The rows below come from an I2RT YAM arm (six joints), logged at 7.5 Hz.
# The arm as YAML. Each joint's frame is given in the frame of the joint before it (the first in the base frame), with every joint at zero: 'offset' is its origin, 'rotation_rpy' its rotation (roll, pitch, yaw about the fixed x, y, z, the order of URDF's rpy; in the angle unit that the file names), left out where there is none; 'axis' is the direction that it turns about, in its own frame. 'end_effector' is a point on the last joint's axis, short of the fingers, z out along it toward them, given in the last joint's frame.
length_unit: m
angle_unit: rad
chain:
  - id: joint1
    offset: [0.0, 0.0, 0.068]
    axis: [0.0, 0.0, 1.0]
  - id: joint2
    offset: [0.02, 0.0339, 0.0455]
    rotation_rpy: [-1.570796, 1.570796, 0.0]
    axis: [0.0, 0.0, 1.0]
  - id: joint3
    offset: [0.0, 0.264, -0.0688]
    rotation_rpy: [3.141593, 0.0, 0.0]
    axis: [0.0, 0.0, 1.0]
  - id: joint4
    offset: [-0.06, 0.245, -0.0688]
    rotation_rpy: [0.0, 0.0, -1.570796]
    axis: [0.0, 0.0, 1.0]
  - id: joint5
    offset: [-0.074, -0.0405, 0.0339]
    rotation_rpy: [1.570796, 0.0, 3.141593]
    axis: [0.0, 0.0, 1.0]
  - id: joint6
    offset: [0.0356, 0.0, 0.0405]
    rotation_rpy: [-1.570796, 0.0, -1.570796]
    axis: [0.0, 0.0, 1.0]
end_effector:
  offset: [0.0, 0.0, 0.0]
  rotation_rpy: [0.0, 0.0, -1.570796]
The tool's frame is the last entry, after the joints.
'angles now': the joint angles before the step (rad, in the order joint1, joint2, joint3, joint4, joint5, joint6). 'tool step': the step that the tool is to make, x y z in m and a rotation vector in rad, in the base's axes. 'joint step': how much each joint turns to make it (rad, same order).
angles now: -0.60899 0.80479 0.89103 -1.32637 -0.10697 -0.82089
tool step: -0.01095 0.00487 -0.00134 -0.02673 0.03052 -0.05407
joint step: -0.00372 -0.04531 -0.01361 -0.03855 0.05350 0.03512
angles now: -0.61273 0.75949 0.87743 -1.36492 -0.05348 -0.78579
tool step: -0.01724 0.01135 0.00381 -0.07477 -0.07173 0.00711
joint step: -0.00098 -0.12044 -0.01617 -0.00325 0.01553 -0.01480
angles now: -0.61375 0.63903 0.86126 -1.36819 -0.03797 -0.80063
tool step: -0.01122 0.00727 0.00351 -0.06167 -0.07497 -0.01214
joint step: -0.00194 -0.08783 -0.00694 0.01612 0.01100 0.00583
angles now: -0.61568 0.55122 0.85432 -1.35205 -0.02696 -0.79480
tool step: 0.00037 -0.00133 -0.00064 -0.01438 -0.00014 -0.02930
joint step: 0.00022 -0.00156 -0.00506 0.01220 0.02491 0.01967
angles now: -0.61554 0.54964 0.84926 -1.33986 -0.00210 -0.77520
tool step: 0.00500 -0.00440 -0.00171 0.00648 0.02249 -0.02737
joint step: 0.00029 0.03133 -0.00293 0.01199 0.02041 0.02019
